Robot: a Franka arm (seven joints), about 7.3 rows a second.
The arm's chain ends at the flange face. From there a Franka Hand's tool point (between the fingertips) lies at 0.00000 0.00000 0.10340 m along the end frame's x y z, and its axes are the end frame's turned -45 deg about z.
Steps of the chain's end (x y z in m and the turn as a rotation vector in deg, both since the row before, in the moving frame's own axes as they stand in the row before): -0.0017, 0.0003, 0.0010, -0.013, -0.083, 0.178; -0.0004, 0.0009, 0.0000, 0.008, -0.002, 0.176; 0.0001, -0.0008, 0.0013, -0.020, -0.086, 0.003; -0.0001, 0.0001, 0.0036, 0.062, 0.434, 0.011; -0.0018, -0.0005, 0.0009, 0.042, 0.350, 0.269; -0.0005, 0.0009, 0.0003, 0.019, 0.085, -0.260; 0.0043, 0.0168, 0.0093, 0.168, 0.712, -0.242; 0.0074, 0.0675, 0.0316, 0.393, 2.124, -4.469; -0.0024, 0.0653, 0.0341, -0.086, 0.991, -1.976; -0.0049, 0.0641, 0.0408, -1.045, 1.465, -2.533
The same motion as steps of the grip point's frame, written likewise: -0.0015, -0.0011, 0.0010, 0.049, -0.068, 0.178; -0.0009, 0.0003, 0.0000, 0.007, 0.004, 0.176; 0.0005, -0.0006, 0.0013, 0.047, -0.075, 0.003; 0.0005, 0.0005, 0.0036, -0.263, 0.351, 0.011; -0.0004, -0.0012, 0.0009, -0.218, 0.277, 0.269; -0.0009, 0.0004, 0.0003, -0.047, 0.074, -0.260; -0.0077, 0.0156, 0.0093, -0.385, 0.622, -0.242; -0.0392, 0.0550, 0.0315, -1.224, 1.780, -4.469; -0.0467, 0.0458, 0.0341, -0.762, 0.640, -1.976; -0.0482, 0.0451, 0.0407, -1.775, 0.297, -2.533
